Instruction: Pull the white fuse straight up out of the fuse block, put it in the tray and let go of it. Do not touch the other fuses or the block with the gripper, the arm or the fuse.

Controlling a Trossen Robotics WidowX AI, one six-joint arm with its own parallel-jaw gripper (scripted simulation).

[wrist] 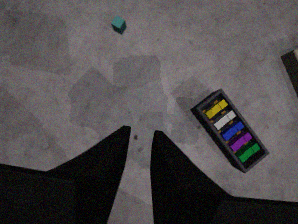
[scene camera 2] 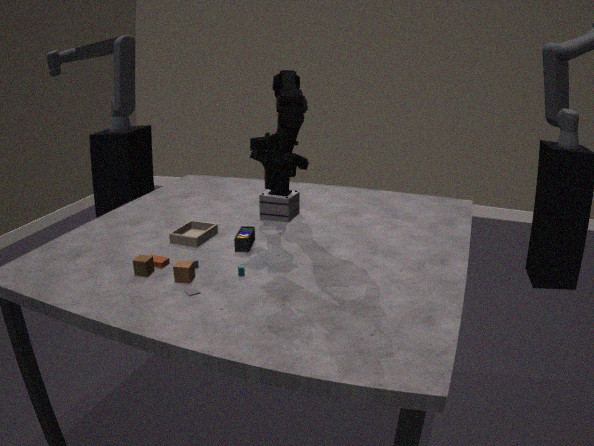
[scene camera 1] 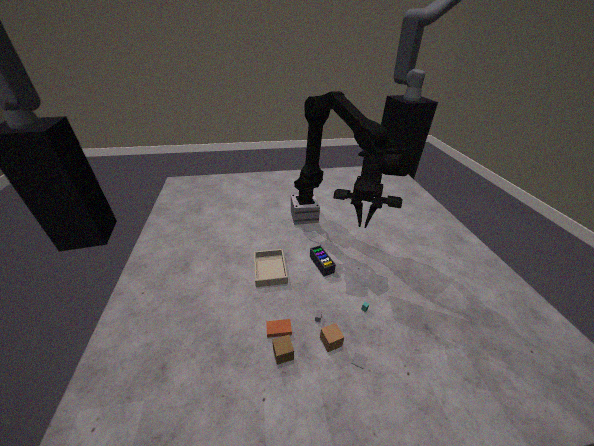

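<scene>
My gripper and a beige tray are visible to me. Wrist view: gripper visible too. Scene camera 1: gripper likewise visible.
</scene>
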